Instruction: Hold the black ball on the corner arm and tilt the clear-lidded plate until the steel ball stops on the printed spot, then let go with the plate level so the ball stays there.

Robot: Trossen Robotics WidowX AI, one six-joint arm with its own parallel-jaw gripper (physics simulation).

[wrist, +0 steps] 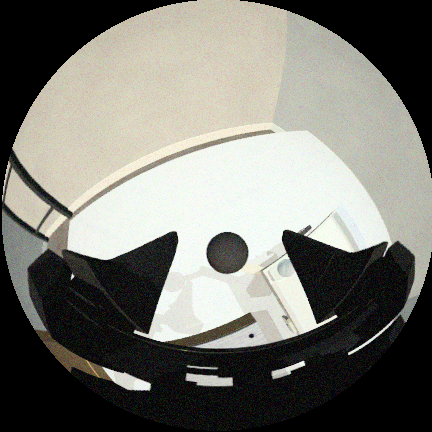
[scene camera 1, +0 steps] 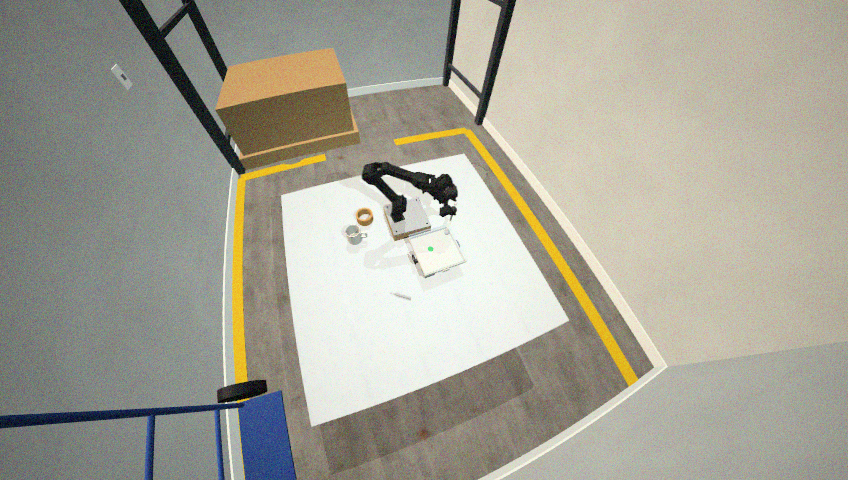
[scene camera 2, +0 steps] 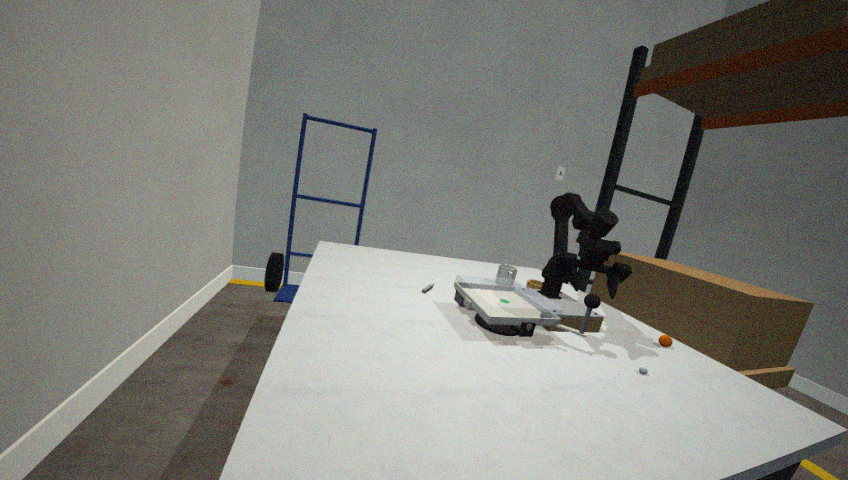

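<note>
The black ball (scene camera 2: pixel 592 300) (wrist: pixel 227 252) stands on the upright post of the corner arm (scene camera 2: pixel 586 320). My gripper (scene camera 1: pixel 450 211) (scene camera 2: pixel 595 292) (wrist: pixel 231 235) is open, with nothing gripped. In the wrist view the ball shows between the two spread fingers, a little below the line of their tips; its exact depth is hard to tell. The clear-lidded plate (scene camera 1: pixel 443 261) (scene camera 2: pixel 517 319) (wrist: pixel 327 230) rests on a dark round base. The steel ball (scene camera 1: pixel 446 231) (wrist: pixel 285 268) lies at the plate's corner near the gripper, apart from the green printed spot (scene camera 1: pixel 430 248) (scene camera 2: pixel 504 300). The right finger hides part of the plate in the wrist view.
The arm's base board (scene camera 1: pixel 416 223) sits beside the plate. A grey mug (scene camera 1: pixel 353 234) (scene camera 2: pixel 506 274) and a wooden ring (scene camera 1: pixel 364 222) are on the base's other side. A pen (scene camera 1: pixel 401 295) (scene camera 2: pixel 427 288), an orange ball (scene camera 2: pixel 665 340) and a small grey ball (scene camera 2: pixel 643 370) lie on the table.
</note>
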